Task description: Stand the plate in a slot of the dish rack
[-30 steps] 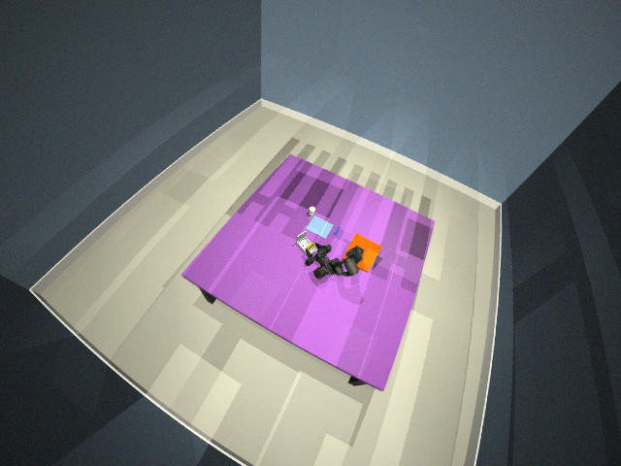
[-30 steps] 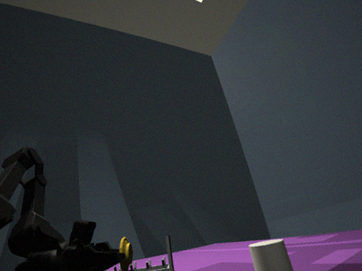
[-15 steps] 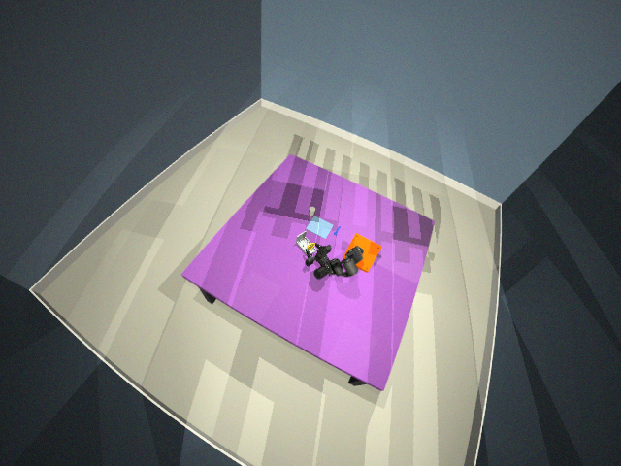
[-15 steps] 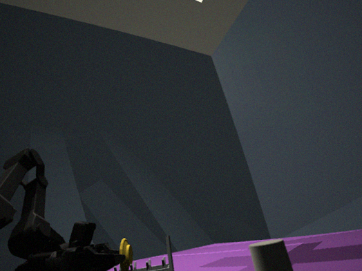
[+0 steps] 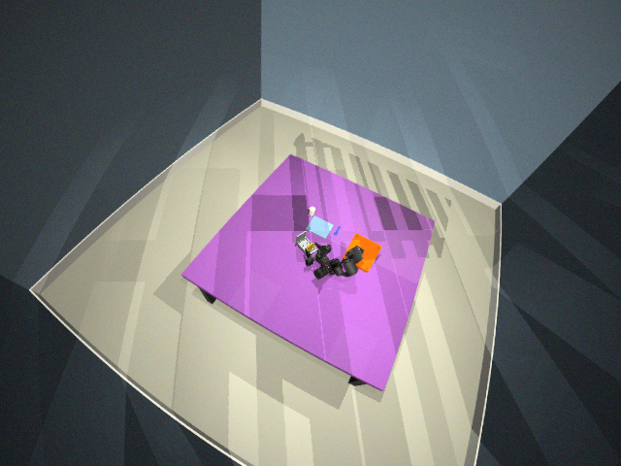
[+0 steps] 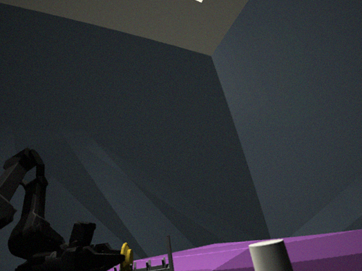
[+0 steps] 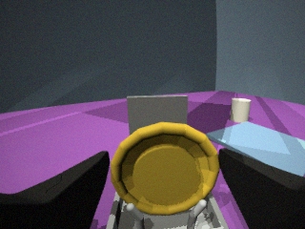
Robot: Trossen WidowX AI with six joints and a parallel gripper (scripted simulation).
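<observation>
Now: gripper tip 1 cm above the yellow plate. From my gripper tip the other things lie so: grey dish rack: 3 cm below, 2 cm ahead, 1 cm to the right; light blue mat: 20 cm to the right, 5 cm below, 3 cm ahead; blue spoon: 23 cm to the right, 8 cm behind, 5 cm below.
</observation>
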